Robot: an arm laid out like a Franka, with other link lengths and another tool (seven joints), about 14 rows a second.
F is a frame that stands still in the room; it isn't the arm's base.
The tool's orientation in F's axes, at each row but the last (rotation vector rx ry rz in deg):
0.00, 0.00, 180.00
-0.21, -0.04, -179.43
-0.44, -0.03, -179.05
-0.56, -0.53, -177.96
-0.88, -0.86, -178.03
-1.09, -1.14, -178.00
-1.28, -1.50, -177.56
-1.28, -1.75, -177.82
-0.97, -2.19, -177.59
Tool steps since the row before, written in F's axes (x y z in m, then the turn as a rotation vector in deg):
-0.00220, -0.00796, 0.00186, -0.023, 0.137, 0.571
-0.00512, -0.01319, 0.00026, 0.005, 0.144, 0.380
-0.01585, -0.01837, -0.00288, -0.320, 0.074, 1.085
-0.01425, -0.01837, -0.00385, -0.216, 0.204, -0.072
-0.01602, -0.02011, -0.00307, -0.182, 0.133, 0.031
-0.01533, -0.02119, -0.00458, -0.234, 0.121, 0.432
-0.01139, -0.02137, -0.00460, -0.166, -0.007, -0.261
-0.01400, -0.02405, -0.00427, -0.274, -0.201, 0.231
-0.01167, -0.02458, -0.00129, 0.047, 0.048, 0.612
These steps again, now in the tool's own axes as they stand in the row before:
0.00220, 0.00796, 0.00186, 0.023, -0.137, 0.571
0.00525, 0.01314, 0.00024, -0.006, -0.144, 0.380
0.01614, 0.01810, -0.00296, 0.324, -0.079, 1.083
0.01487, 0.01783, -0.00405, 0.208, -0.212, -0.072
0.01667, 0.01952, -0.00342, 0.178, -0.139, 0.031
0.01600, 0.02058, -0.00504, 0.235, -0.124, 0.431
0.01221, 0.02079, -0.00513, 0.162, -0.004, -0.263
0.01483, 0.02341, -0.00494, 0.285, 0.195, 0.223
0.01267, 0.02403, -0.00202, -0.042, -0.031, 0.613

